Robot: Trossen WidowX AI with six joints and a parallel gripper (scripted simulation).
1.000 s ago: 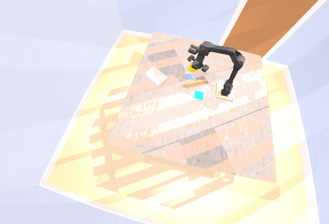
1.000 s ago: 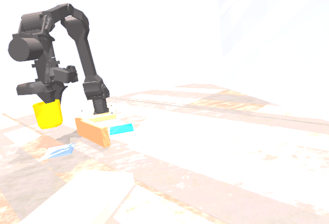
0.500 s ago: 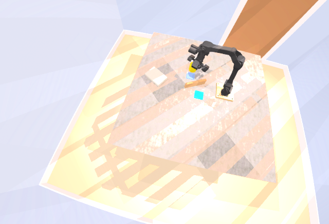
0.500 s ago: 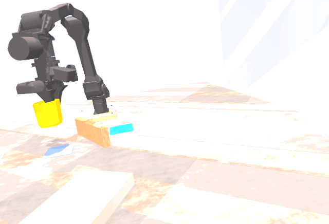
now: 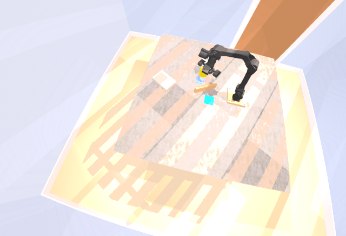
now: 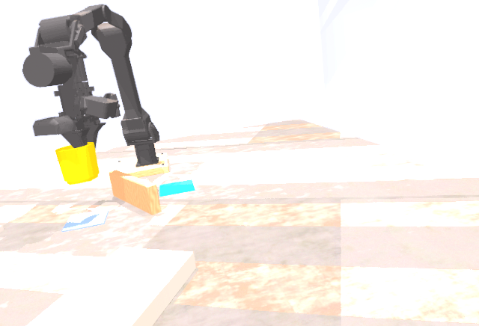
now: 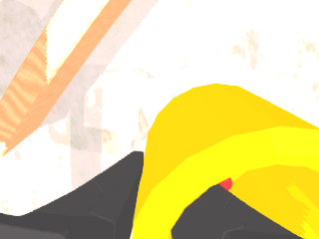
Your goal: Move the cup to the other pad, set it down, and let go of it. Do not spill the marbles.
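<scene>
Now: gripper tip 160 mm to the right of the cyan pad, 120 mm above it and 80 mm past it. Round my gripper tip: yellow cup: 20 mm to the right, 20 mm ahead; then wooden block: 100 mm below, 70 mm to the left, 30 mm behind; then red marble: 30 mm to the right, 20 mm below, 20 mm ahead.
</scene>
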